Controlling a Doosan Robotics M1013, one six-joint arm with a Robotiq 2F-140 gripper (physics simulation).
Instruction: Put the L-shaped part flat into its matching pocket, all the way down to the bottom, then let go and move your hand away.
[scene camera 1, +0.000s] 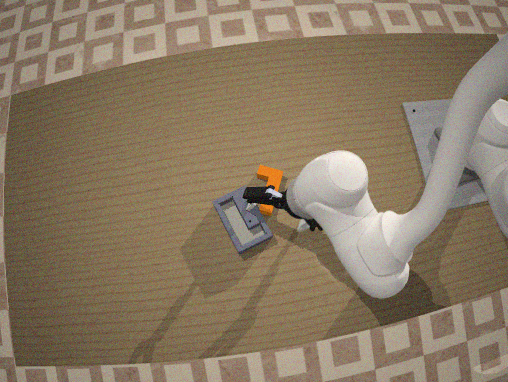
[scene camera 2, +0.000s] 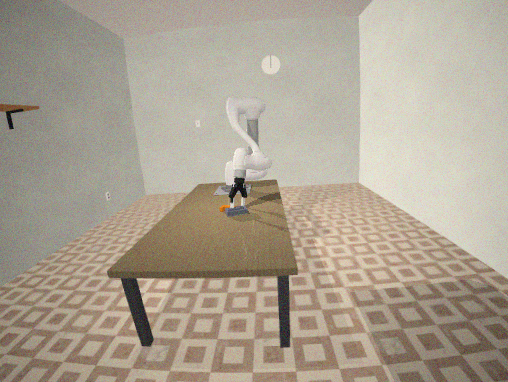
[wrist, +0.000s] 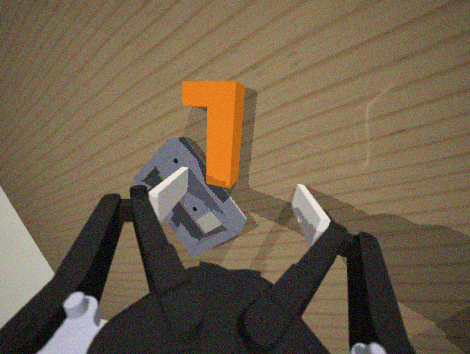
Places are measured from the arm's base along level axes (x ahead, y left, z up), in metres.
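Pixels of known places: gripper, fingertip midpoint: (scene camera 1: 275, 215) (wrist: 240, 187).
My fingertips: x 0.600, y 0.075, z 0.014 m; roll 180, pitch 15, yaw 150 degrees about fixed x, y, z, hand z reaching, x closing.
Ahead of a thing's pixels: the offset from my fingertips to its middle. Level surfaces: height alone.
The orange L-shaped part @(dx +0.011, dy -0.068, dz -0.004 m) (scene camera 1: 270, 174) (scene camera 2: 224, 208) (wrist: 220, 125) lies flat on the table, outside the pocket, close beside the grey-blue holder @(dx +0.079, dy -0.003, dz +0.000 m) (scene camera 1: 257, 241) (scene camera 2: 237, 212) (wrist: 172, 150). The holder's pocket is open at the top, and its pale bottom shows in the first scene view. My gripper (scene camera 1: 276, 215) (scene camera 2: 238, 203) (wrist: 240, 187) is open and empty above the table. In the wrist view its left fingertip overlaps the holder, the right one is over bare wood, and the long leg's end is ahead, between them. The fingers hide part of the holder and the part's long leg in the first scene view.
The wooden table @(dz -0.019 m) (scene camera 1: 125, 150) (scene camera 2: 200, 250) carries both objects. The arm's grey base plate (scene camera 1: 419, 122) (scene camera 2: 220, 191) is at the right in the first scene view. The arm's white links reach over the table from there. A wall shelf (scene camera 2: 20, 107) is far to the left in the second scene view.
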